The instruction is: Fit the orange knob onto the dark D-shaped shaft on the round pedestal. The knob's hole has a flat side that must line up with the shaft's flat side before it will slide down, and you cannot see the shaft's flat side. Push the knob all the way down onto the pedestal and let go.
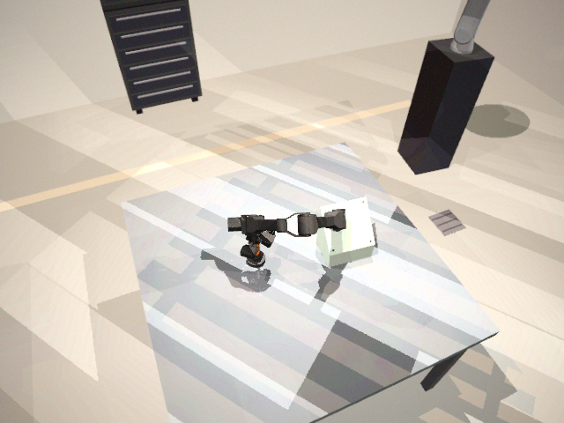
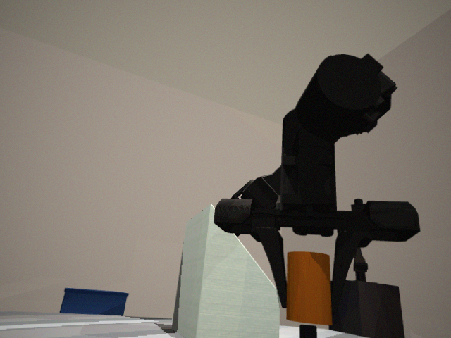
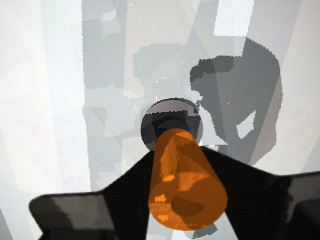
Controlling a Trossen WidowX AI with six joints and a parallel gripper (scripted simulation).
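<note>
Right now the orange knob is 20 mm above my gripper tip. Also, from my gripper tip: dark pedestal: 40 mm below.
</note>
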